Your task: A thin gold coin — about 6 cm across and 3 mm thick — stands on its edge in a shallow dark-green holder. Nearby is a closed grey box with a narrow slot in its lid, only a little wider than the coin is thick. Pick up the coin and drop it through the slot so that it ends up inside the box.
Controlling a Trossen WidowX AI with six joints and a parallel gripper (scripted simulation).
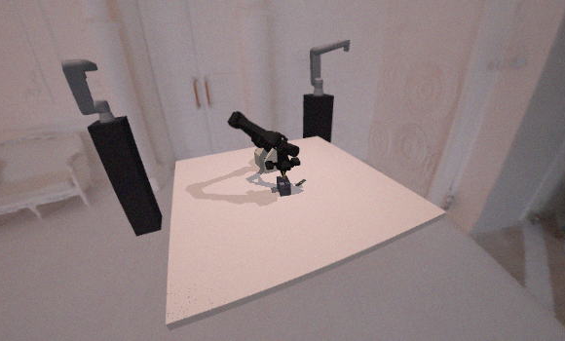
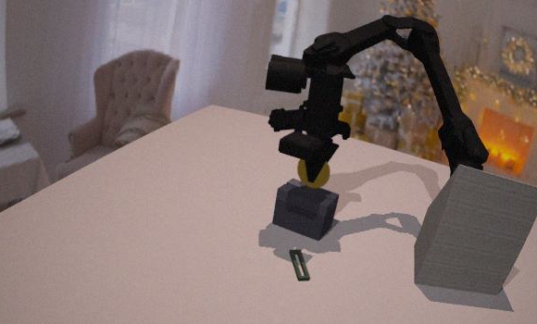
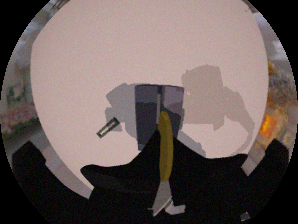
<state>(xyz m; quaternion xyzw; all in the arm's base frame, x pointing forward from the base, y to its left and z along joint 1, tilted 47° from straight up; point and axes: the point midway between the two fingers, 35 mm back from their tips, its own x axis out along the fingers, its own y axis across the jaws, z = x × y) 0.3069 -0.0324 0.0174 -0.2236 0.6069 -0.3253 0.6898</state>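
Right now the gold coin is 20 mm above my gripper tip.
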